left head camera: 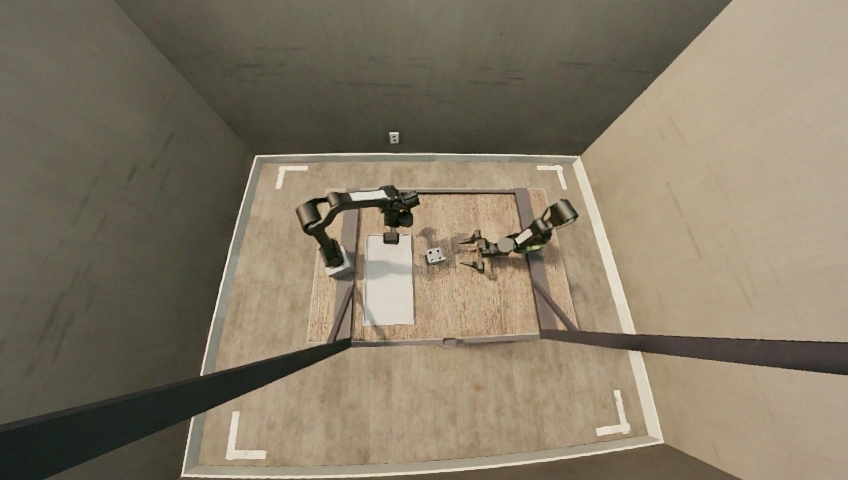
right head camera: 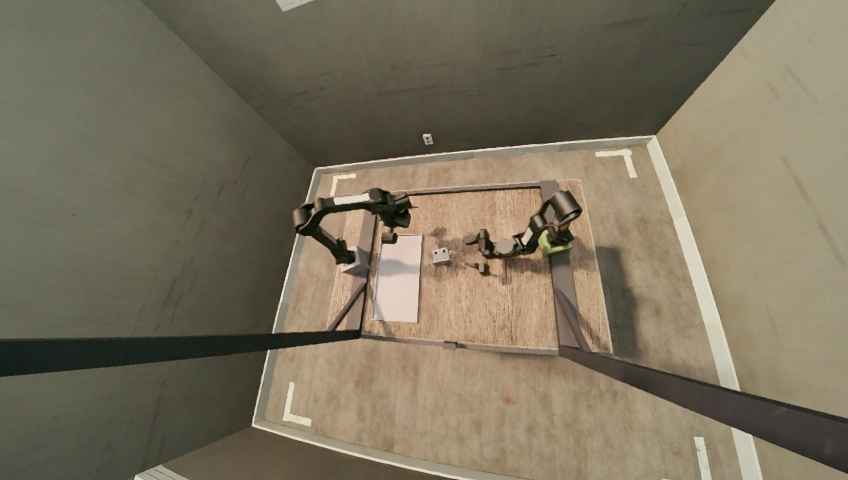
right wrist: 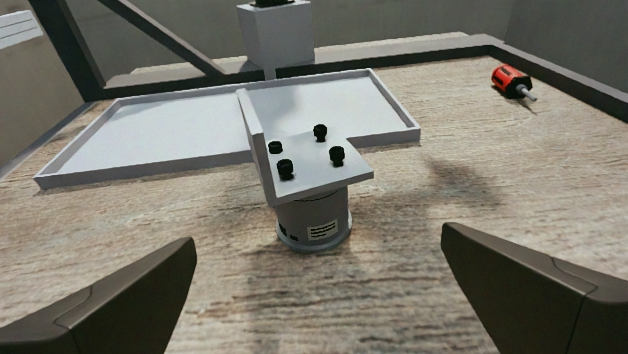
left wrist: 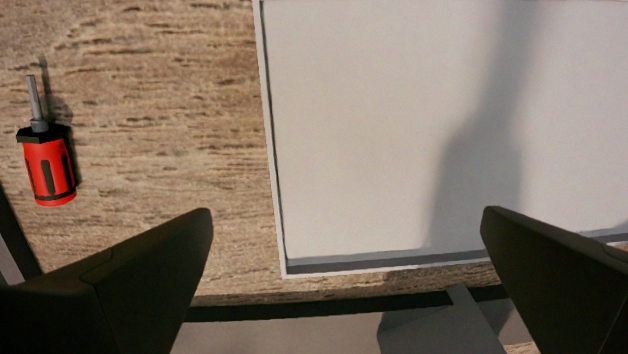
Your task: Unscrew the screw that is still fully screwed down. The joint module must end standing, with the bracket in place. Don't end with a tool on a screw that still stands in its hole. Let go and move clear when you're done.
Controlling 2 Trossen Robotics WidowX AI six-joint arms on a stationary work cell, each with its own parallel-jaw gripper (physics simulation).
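Where they show: left gripper, fingertip midpoint: [left head camera: 392,231] [right head camera: 397,231] [left wrist: 347,220]; right gripper, fingertip midpoint: [left head camera: 459,253] [right head camera: 464,253] [right wrist: 319,240]; left arm's base, link origin: [left head camera: 335,260] [right head camera: 348,258] [right wrist: 272,4]; right arm's base, link origin: [left head camera: 532,239] [right head camera: 555,239].
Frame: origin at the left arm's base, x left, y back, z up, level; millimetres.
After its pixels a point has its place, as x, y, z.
Note:
The grey joint module [right wrist: 295,220] @[-168, -425, -83] stands upright on the table, with the white bracket [left head camera: 435,255] @[-146, -409, -47] [right head camera: 440,256] @[-148, -405, -47] [right wrist: 312,172] @[-151, -426, -47] on top. In the right wrist view, the black screw [right wrist: 275,147] @[-162, -390, -42] at the far left, beside the bracket's upright wall, sits low on the plate. Three others, a far right screw [right wrist: 320,131] @[-128, -396, -38], a near right screw [right wrist: 337,154] @[-135, -431, -37] and a near left screw [right wrist: 285,167] @[-169, -425, -37], stand raised. A red screwdriver [left wrist: 50,172] @[201, -323, -88] [right wrist: 504,80] @[192, -330, -94] lies on the table. My left gripper [left wrist: 347,220] @[11, -271, 33] is open, above the tray's end. My right gripper [left head camera: 460,252] @[-188, -505, -15] [right wrist: 319,240] @[-188, -505, -15] is open, facing the module, apart from it.
A shallow white tray [left head camera: 388,291] @[-198, -151, -109] [right head camera: 397,291] @[-208, -152, -109] [left wrist: 350,100] @[-13, -268, -109] [right wrist: 150,125] @[-252, -114, -109] lies left of the module in the head views. In the right wrist view it lies behind the module, with the screwdriver to its right. Dark frame beams run along the table's edges.

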